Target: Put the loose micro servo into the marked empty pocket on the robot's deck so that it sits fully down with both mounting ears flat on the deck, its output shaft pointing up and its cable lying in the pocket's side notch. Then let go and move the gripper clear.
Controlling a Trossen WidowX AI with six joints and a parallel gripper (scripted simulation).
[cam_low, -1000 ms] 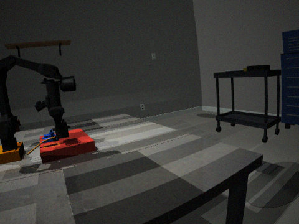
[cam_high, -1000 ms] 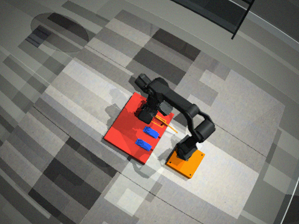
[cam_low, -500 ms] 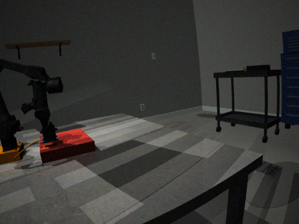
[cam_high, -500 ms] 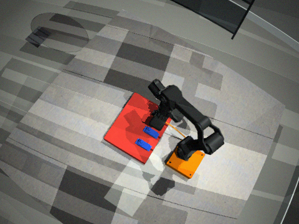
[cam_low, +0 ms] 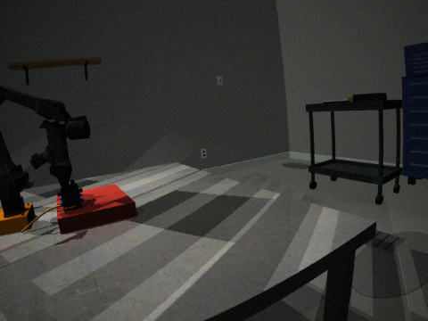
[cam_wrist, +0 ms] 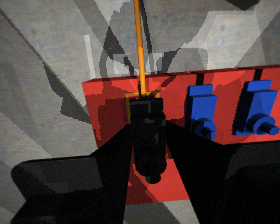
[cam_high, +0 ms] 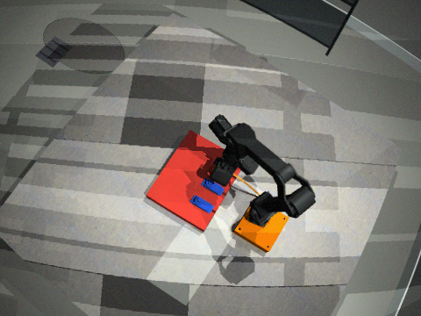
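Right now the red deck is 13 cm ahead of my gripper tip, 8 cm below it and 6 cm to the left of it.
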